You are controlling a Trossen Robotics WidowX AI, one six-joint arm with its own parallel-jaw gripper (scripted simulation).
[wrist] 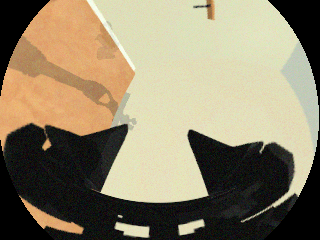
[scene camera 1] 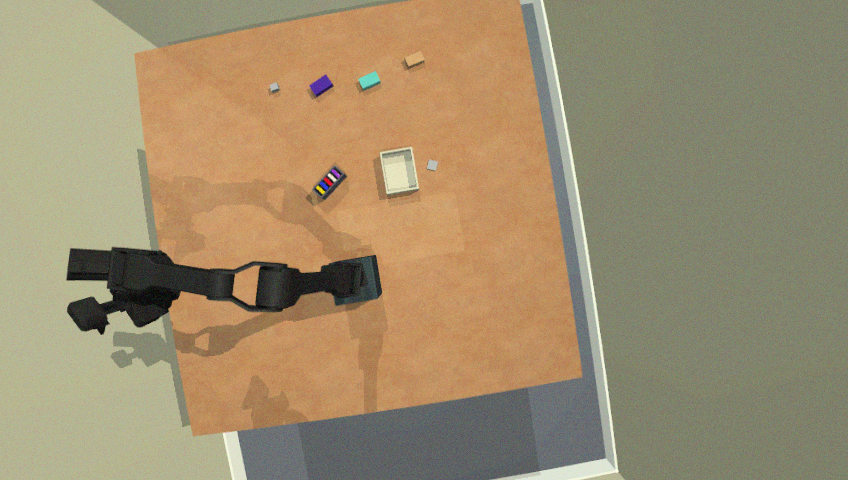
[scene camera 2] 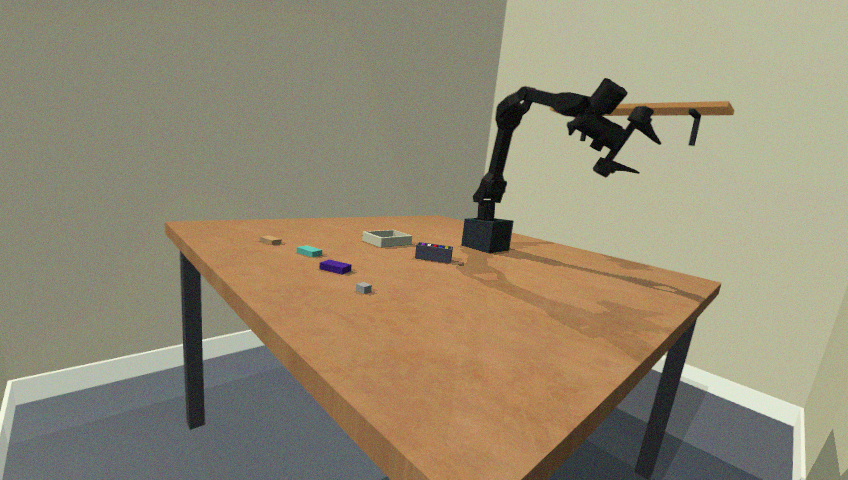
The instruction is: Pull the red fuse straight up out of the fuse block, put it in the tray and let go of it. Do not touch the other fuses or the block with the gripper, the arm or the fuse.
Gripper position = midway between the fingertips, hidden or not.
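Note:
My gripper is open and holding nothing; you'd find it at [scene camera 1: 123, 324], in the wrist view at [wrist: 158, 130], and in the other scene view at [scene camera 2: 649, 158]. There's a tray [scene camera 1: 398, 165] here as well.

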